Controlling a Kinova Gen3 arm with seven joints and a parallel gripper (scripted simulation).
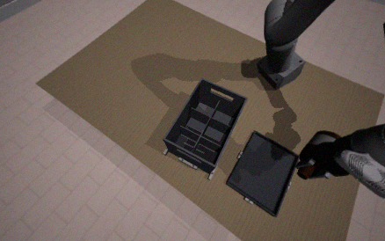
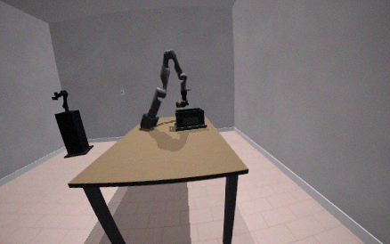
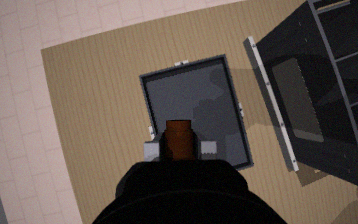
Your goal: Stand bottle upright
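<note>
Now: hand 5 cm past the brown bottle, 2 cm to the right of it and 1 cm above it. Round my hand: dark flat tray (1 cm behind, 4 cm to the right, 19 cm below); dark crate (8 cm behind, 30 cm to the right, 12 cm below).
</note>
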